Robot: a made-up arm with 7 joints. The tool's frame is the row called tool. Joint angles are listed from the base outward.
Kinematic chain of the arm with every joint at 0, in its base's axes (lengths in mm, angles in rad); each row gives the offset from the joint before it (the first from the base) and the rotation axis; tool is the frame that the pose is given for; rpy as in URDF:
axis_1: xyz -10 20 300 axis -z
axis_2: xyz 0 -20 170 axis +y
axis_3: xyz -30 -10 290 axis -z
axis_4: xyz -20 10 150 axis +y
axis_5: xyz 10 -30 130 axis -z
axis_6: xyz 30 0 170 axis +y
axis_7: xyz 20 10 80 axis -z
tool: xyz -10 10 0 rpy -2.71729 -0.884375 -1.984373
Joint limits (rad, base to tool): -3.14..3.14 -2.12..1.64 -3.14..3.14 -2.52..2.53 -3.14..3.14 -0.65..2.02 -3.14..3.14
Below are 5 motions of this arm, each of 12 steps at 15 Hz.
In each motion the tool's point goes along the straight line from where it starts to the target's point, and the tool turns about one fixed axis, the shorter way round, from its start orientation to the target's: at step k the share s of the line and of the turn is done. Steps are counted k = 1, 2, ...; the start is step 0. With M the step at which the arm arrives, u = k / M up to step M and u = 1 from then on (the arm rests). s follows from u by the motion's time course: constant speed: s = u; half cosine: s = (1 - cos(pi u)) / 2; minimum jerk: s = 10 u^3 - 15 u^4 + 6 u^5.
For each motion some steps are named. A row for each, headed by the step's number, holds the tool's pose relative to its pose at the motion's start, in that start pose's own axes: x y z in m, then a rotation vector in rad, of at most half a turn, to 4 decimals.
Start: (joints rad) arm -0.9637 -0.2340 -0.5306 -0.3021 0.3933 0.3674 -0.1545
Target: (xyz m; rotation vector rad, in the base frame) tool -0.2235 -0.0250 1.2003 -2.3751 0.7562 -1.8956
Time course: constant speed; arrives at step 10
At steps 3, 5, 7, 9, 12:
3: -0.0639 -0.0328 -0.0265 -0.0166 0.1287 -0.0283
5: -0.1065 -0.0547 -0.0442 -0.0277 0.2144 -0.0472
7: -0.1491 -0.0766 -0.0619 -0.0387 0.3002 -0.0660
9: -0.1917 -0.0985 -0.0796 -0.0498 0.3860 -0.0849
12: -0.2130 -0.1094 -0.0884 -0.0553 0.4289 -0.0943

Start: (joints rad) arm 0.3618 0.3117 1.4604 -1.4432 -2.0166 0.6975 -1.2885
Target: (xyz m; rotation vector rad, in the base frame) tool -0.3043 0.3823 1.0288 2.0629 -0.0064 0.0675
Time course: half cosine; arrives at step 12
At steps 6, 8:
6: -0.2727 -0.0212 -0.0478 0.1322 0.0447 0.1498
8: -0.4090 -0.0318 -0.0717 0.1983 0.0671 0.2246

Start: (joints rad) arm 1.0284 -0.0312 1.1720 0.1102 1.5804 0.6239 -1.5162
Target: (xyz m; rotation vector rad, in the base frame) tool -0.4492 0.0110 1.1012 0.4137 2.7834 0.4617
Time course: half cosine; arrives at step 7
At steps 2, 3, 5, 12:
2: 0.0111 -0.0498 0.0371 -0.0689 -0.0798 -0.1242
3: 0.0230 -0.1029 0.0767 -0.1424 -0.1647 -0.2564
5: 0.0480 -0.2149 0.1601 -0.2973 -0.3439 -0.5354
12: 0.0591 -0.2648 0.1972 -0.3662 -0.4237 -0.6596

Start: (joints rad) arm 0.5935 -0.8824 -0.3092 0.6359 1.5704 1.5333 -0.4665
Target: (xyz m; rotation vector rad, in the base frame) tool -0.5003 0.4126 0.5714 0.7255 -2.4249 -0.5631
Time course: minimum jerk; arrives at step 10
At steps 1, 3, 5, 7, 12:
1: -0.0005 -0.0010 0.0044 0.0017 0.0033 0.0006
3: -0.0088 -0.0194 0.0841 0.0327 0.0624 0.0116
5: -0.0269 -0.0594 0.2579 0.1003 0.1912 0.0355
7: -0.0451 -0.0994 0.4316 0.1680 0.3200 0.0595
12: -0.0539 -0.1187 0.5157 0.2007 0.3824 0.0711

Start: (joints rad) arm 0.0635 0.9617 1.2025 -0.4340 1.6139 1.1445 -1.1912
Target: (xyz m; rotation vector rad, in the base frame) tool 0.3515 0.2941 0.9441 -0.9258 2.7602 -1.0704
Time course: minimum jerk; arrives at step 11
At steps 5, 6, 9, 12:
5: 0.0253 0.1042 0.0630 0.3242 -0.3058 -0.1762
6: 0.0357 0.1467 0.0887 0.4565 -0.4307 -0.2481
9: 0.0583 0.2397 0.1449 0.7457 -0.7034 -0.4052
12: 0.0610 0.2510 0.1518 0.7807 -0.7365 -0.4243

